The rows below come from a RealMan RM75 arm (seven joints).
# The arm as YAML. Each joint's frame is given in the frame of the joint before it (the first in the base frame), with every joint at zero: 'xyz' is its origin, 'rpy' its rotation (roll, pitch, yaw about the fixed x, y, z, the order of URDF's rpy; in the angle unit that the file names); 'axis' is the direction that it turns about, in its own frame. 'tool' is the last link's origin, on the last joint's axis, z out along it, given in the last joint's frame.
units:
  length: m
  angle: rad
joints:
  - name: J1
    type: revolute
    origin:
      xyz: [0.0, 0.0, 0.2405]
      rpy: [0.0, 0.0, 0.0]
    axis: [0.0, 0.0, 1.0]
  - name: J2
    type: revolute
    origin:
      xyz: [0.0, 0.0, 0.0]
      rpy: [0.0, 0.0, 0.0]
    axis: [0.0, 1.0, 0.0]
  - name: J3
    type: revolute
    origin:
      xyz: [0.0, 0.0, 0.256]
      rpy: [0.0, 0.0, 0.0]
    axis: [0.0, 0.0, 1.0]
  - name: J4
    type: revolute
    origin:
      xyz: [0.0, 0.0, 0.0]
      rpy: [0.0, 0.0, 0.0]
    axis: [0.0, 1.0, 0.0]
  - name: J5
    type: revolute
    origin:
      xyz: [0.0, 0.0, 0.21]
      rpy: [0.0, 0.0, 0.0]
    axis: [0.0, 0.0, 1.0]
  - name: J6
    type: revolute
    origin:
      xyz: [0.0, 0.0, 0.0]
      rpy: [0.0, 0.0, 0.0]
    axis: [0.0, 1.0, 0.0]
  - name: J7
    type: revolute
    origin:
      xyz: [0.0, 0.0, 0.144]
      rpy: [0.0, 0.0, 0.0]
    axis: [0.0, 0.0, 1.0]
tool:
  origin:
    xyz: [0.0, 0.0, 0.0]
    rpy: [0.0, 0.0, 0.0]
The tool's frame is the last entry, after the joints.
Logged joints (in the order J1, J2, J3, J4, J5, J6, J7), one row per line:
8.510 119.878 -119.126 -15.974 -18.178 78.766 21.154
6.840 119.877 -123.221 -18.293 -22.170 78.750 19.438
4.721 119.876 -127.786 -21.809 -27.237 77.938 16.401
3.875 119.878 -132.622 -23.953 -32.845 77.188 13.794
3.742 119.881 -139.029 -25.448 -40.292 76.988 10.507
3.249 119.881 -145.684 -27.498 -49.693 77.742 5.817
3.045 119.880 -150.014 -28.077 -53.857 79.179 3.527
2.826 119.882 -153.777 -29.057 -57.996 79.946 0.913
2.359 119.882 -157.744 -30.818 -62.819 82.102 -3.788
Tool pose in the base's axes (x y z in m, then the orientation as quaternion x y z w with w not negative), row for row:
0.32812 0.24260 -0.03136 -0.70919 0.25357 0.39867 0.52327
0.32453 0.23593 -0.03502 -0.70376 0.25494 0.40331 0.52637
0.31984 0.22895 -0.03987 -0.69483 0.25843 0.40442 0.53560
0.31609 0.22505 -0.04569 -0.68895 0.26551 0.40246 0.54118
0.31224 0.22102 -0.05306 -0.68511 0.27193 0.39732 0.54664
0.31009 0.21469 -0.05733 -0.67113 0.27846 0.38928 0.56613
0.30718 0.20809 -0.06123 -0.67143 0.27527 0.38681 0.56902
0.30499 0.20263 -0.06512 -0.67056 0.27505 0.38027 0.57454
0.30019 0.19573 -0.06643 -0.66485 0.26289 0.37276 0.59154
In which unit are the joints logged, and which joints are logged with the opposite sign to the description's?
The joints are logged in degrees. Opposite sign: J5, J6.
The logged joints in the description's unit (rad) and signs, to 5 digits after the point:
0.14853 2.09227 -2.07914 -0.27880 0.31727 -1.37473 0.36921
0.11938 2.09225 -2.15061 -0.31927 0.38694 -1.37445 0.33926
0.08240 2.09223 -2.23029 -0.38064 0.47538 -1.36027 0.28625
0.06763 2.09227 -2.31469 -0.41806 0.57325 -1.34718 0.24075
0.06531 2.09232 -2.42651 -0.44415 0.70323 -1.34369 0.18338
0.05671 2.09232 -2.54267 -0.47993 0.86731 -1.35685 0.10153
0.05315 2.09230 -2.61824 -0.49004 0.93998 -1.38193 0.06156
0.04932 2.09234 -2.68391 -0.50714 1.01222 -1.39532 0.01593
0.04117 2.09234 -2.75315 -0.53788 1.09640 -1.43295 -0.06611

